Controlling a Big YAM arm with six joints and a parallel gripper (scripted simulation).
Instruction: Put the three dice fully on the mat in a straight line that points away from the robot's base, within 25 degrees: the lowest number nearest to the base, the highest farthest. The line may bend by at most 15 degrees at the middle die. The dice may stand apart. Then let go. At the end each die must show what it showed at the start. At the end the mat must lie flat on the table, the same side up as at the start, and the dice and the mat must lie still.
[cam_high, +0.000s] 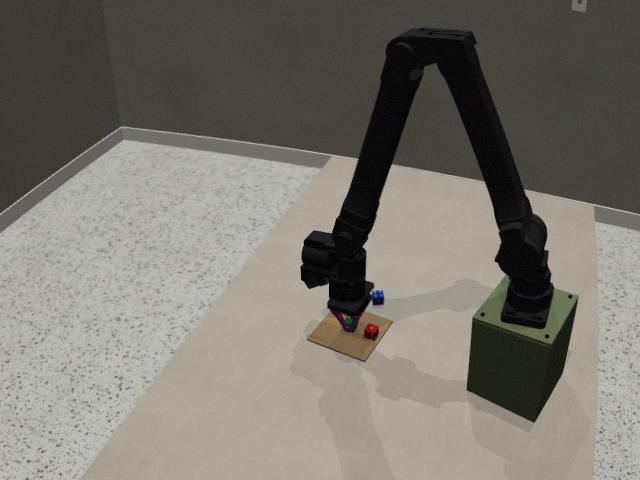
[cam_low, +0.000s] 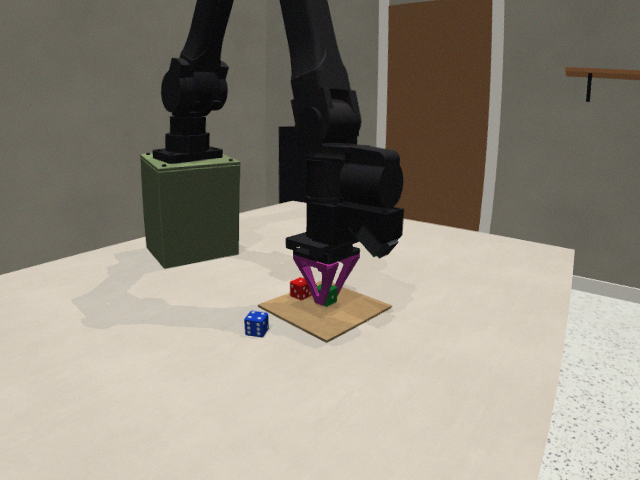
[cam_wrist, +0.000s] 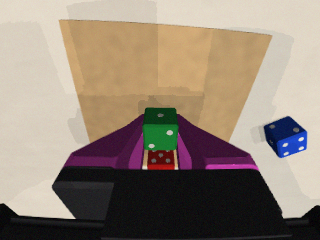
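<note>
My hand is right at the green die. From my hand the other things lie so: blue die (12 cm to the right, 2 cm behind, 1 cm below); then tan mat (2 cm below); then red die (5 cm behind).
</note>
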